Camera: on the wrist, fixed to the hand. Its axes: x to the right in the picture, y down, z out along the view.
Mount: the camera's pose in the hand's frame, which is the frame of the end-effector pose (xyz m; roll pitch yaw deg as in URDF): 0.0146 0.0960 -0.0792 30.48 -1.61 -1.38
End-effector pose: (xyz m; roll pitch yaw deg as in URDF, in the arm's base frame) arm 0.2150 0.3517 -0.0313 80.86 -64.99 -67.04
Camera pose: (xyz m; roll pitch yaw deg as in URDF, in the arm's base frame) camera 0.2744 0.4511 0.0167 115.02 -63.83 -71.14
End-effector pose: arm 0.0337 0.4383 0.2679 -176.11 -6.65 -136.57
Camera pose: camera -0.0403 0.5076 0.3416 -145.80 -5.14 -135.08
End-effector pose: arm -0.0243 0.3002 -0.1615 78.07 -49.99 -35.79
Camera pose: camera -0.0079 0.4084 -0.1005 110.68 -48.94 -38.62
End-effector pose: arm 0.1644 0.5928 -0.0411 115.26 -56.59 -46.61
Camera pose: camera 0.1230 0.6812 0.0375 146.96 -54.65 -48.11
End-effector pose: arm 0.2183 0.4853 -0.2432 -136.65 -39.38 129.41
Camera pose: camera 0.3037 0.5769 -0.2404 -107.91 -39.12 132.13
